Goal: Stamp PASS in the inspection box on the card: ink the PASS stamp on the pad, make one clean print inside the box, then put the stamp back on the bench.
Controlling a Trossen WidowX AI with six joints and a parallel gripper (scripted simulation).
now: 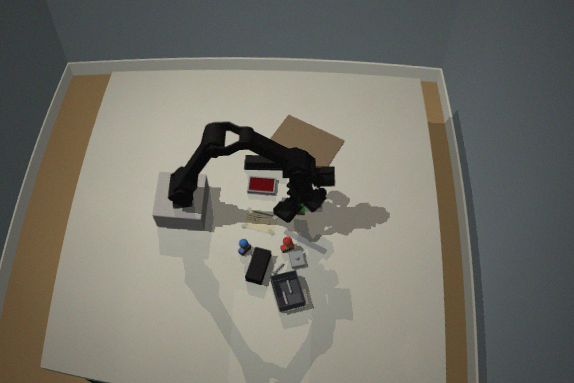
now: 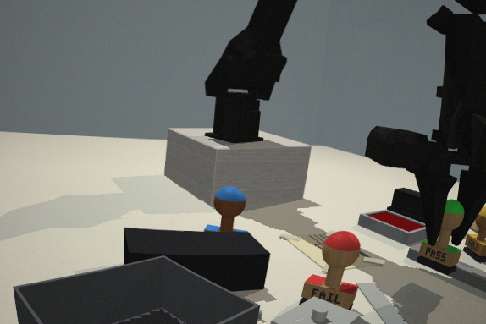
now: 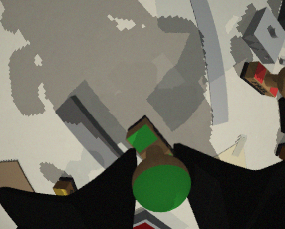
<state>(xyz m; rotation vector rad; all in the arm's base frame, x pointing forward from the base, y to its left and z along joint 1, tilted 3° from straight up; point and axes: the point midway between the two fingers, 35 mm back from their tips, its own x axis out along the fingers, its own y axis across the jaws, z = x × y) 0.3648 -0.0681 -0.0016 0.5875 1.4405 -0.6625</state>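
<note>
Right now my gripper tip is 40 mm to the right of the grey bar, 40 mm above it and 20 mm short of it. Also, from my gripper tip: pass stamp: right at my gripper tip; then yellow stamp: 120 mm to the left, 20 mm below, 20 mm ahead; then red fail stamp: 110 mm to the right, 60 mm behind, 20 mm below.
</note>
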